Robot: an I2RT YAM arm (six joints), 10 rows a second.
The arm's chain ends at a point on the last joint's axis. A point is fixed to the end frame.
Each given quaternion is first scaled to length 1.
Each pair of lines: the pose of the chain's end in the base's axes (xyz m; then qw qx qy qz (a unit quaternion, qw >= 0)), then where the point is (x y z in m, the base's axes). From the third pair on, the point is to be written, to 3 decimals.
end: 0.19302 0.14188 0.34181 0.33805 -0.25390 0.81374 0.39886
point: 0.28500 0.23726 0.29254
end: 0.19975 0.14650 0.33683 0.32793 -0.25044 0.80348 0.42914
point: 0.28765 0.24703 0.29042
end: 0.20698 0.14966 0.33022 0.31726 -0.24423 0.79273 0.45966
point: 0.291 0.255 0.287
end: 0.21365 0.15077 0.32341 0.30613 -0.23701 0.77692 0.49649
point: 0.293 0.261 0.285
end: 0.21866 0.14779 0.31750 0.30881 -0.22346 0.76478 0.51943
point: 0.298 0.260 0.285
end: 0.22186 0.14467 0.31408 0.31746 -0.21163 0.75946 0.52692
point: 0.304 0.256 0.285
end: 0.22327 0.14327 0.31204 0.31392 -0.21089 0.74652 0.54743
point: 0.302 0.258 0.287
